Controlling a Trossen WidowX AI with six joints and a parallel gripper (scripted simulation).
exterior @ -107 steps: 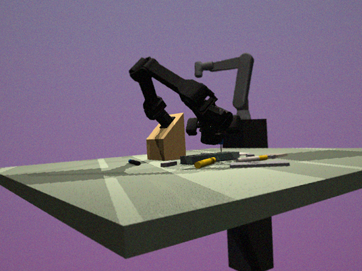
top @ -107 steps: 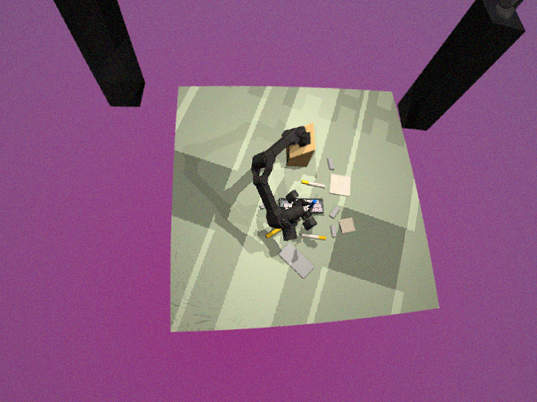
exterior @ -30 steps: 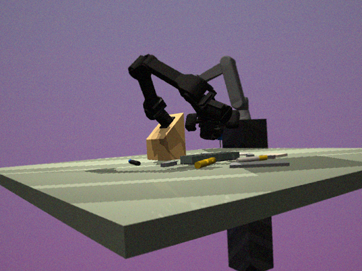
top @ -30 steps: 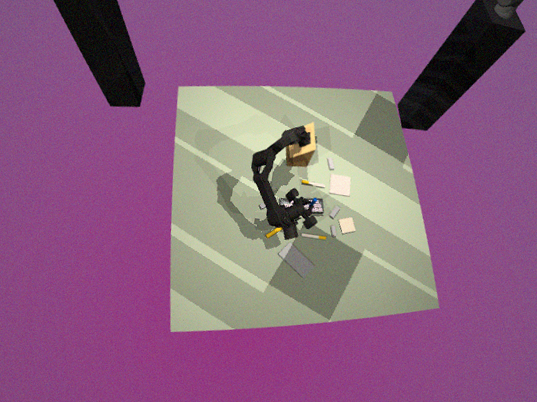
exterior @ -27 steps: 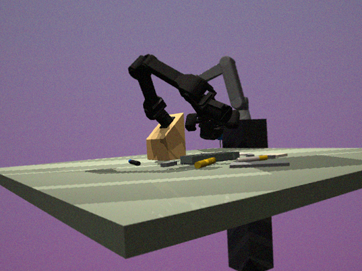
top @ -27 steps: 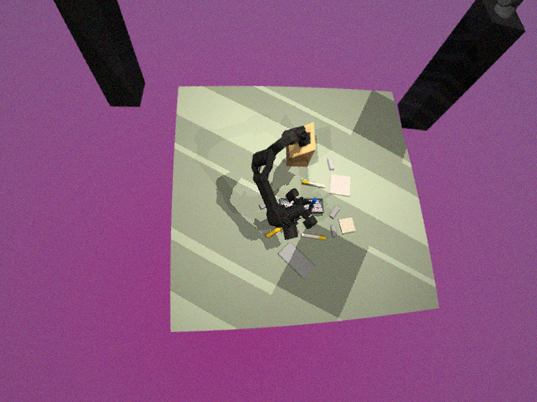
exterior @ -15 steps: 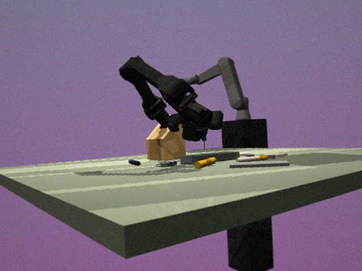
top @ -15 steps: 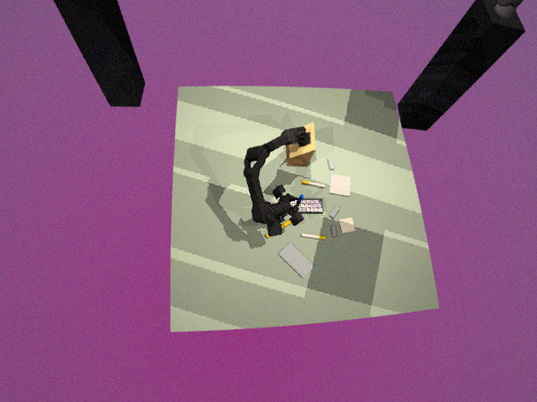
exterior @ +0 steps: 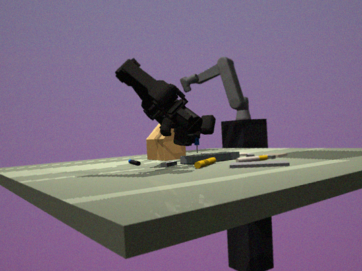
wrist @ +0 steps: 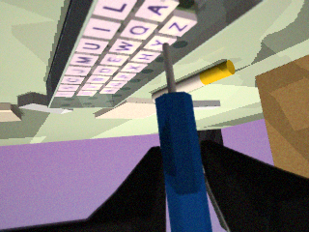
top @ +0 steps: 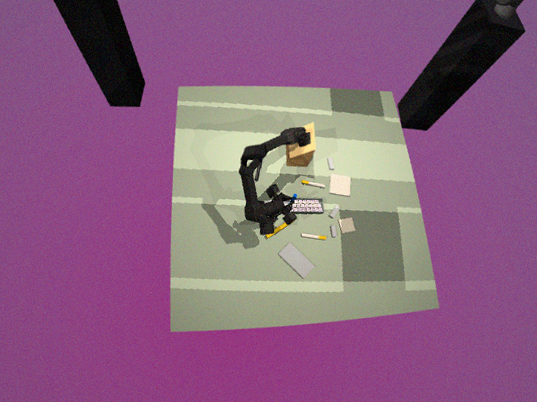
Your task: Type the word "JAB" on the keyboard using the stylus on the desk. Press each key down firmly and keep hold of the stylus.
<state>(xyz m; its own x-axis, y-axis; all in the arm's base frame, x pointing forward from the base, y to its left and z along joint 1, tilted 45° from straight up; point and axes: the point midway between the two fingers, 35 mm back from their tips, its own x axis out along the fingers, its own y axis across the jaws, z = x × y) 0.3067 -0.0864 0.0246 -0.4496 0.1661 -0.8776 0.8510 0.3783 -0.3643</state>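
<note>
Now: the blue stylus 1 cm below my gripper tip. From my gripper tip the other things lie so: dark pen (22 cm behind, 15 cm to the right, 8 cm below); stylus tip (5 cm below); yellow marker (12 cm ahead, 8 cm below, 5 cm to the right).
</note>
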